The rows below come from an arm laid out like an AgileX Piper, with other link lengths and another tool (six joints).
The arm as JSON. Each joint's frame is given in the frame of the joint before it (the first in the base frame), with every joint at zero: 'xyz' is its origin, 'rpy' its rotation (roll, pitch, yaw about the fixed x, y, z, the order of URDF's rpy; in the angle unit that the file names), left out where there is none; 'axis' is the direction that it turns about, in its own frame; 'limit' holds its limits. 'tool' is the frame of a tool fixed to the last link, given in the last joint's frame.
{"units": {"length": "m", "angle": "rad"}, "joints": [
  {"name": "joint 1", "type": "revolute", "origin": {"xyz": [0.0, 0.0, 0.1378], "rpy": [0.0, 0.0, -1.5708]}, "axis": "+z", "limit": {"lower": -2.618, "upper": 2.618}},
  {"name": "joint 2", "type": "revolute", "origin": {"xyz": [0.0, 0.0, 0.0], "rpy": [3.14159, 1.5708, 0.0]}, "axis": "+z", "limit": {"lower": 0.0, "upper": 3.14}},
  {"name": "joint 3", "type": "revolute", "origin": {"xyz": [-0.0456, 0.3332, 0.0], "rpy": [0.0, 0.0, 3.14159]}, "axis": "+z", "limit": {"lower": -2.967, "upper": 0.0}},
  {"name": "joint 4", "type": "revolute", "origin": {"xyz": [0.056, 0.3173, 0.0], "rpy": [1.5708, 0.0, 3.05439]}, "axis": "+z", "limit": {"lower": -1.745, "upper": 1.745}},
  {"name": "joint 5", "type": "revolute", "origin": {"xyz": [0.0, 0.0, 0.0], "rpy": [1.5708, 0.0, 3.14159]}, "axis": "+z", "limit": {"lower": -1.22, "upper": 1.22}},
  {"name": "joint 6", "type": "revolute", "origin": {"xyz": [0.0, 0.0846, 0.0], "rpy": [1.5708, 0.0, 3.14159]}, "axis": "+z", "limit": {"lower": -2.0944, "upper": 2.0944}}
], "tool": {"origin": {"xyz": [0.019, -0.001, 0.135], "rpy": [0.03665, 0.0, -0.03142]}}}
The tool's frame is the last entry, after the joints.
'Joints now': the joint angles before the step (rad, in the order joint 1, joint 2, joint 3, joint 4, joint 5, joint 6). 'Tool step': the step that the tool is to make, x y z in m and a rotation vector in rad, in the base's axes. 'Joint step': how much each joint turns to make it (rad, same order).
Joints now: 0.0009, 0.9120, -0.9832, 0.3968, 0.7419, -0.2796
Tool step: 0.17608, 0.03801, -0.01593, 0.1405, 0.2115, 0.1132
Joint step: 0.0029, 0.6387, -0.5227, 0.1889, 0.1291, -0.0542
